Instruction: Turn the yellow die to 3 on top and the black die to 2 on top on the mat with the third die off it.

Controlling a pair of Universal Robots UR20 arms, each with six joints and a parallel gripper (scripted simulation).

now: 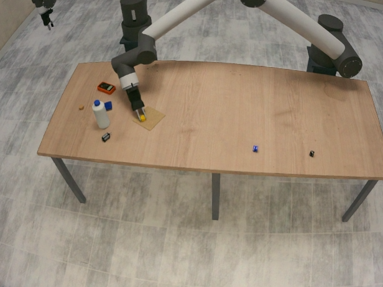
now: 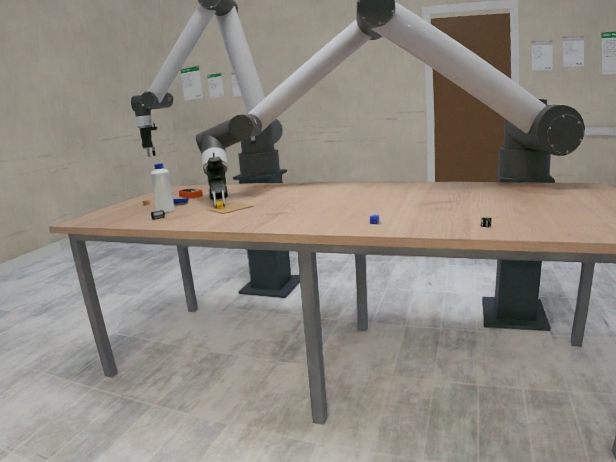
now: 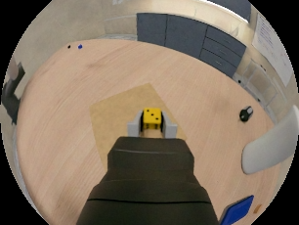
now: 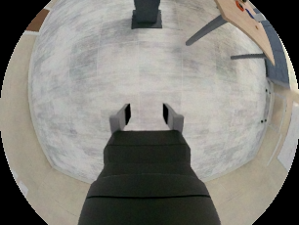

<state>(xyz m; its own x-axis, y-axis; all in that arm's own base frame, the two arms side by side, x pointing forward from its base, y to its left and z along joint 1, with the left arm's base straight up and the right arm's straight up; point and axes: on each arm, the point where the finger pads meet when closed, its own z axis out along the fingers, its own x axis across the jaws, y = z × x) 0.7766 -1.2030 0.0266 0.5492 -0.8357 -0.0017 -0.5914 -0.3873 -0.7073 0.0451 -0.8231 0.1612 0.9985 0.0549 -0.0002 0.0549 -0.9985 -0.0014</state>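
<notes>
My left gripper is now 1 cm short of the yellow die and 1 cm above it. The rest, counted from my left hand: white bottle (23 cm to the right, 8 cm ahead, 7 cm above); then tan mat (3 cm to the left, 2 cm below, 2 cm behind); then orange meter (34 cm to the right, 21 cm behind, 1 cm below).
</notes>
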